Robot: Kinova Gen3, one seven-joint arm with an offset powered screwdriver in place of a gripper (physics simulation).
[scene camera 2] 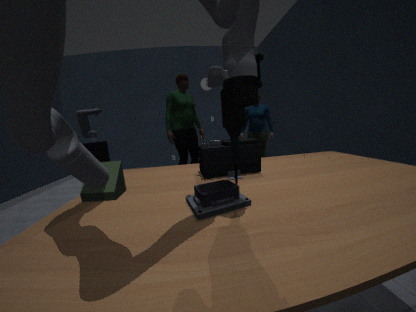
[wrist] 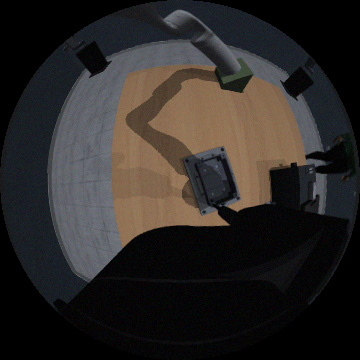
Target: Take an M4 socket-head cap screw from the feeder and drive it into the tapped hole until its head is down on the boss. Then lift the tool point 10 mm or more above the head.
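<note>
My screwdriver (scene camera 2: 236, 182) (wrist: 215, 205) points down, its thin tip at the edge of the dark open-topped housing (scene camera 2: 216, 194) (wrist: 232, 181), on the side towards the feeder. From these views the tip seems to be at or just above the boss there; contact cannot be made out. The housing sits on a grey base plate (scene camera 2: 205, 213) (wrist: 220, 151) with holes at its corners. The tapped hole and any screw at the tip are too small and dark to tell. The black screw feeder (scene camera 2: 227, 162) (wrist: 286, 187) stands behind the housing in the scene view and to the right in the wrist view.
The arm's base stands on a green block (scene camera 2: 102, 194) (wrist: 232, 83) at the table's far left in the scene view. A small light piece (scene camera 2: 234, 175) lies in front of the feeder. Two people, in green (scene camera 2: 182, 112) and blue (scene camera 2: 257, 118), stand beyond the wooden table (scene camera 2: 320, 215) (wrist: 250, 120).
</note>
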